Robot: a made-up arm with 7 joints.
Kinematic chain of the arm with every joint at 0, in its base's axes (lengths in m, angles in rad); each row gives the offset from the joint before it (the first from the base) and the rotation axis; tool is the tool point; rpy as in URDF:
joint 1: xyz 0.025 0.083 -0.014 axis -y
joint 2: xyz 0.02 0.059 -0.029 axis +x
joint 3: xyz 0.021 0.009 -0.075 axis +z
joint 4: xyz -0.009 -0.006 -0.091 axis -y
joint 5: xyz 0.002 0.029 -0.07 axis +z
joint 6: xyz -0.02 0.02 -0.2 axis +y
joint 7: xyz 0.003 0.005 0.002 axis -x
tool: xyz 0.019 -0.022 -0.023 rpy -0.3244 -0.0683 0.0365
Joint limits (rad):
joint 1: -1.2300..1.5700
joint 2: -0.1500..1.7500
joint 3: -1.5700..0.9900
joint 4: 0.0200..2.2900
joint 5: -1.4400..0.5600
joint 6: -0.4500..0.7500
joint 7: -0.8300..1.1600
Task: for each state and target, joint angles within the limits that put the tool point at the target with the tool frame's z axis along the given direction. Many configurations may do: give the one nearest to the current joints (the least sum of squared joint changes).
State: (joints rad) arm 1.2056 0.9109 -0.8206 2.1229 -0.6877 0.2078 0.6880
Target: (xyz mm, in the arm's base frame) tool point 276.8 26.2 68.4 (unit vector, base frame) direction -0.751 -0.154 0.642
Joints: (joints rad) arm 1.5588 0.7059 -1.4549 1.8438 -0.8778 0.2814 1.1600
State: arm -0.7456 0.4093 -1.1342 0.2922 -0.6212 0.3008 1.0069
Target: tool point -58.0 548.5 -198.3 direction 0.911 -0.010 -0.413
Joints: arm -0.7045 1.1478 -1.0037 0.0200 -0.3272 0.6369 1.1600
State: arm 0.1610 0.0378 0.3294 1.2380 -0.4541 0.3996 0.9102
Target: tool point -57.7 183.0 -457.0 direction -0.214 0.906 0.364
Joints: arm -0.5787 -0.1500 0.4928 0.6560 -0.2649 0.3821 1.0536
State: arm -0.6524 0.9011 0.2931 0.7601 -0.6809 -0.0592 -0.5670
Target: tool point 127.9 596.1 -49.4 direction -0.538 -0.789 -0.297
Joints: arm -0.4662 1.4463 0.5467 0.3166 -0.7260 0.0369 -0.8300
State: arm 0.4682 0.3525 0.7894 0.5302 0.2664 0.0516 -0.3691
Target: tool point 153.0 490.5 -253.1 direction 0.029 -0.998 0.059
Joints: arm -0.0024 0.4166 0.9900 0.9776 0.3449 -0.1402 -0.8163
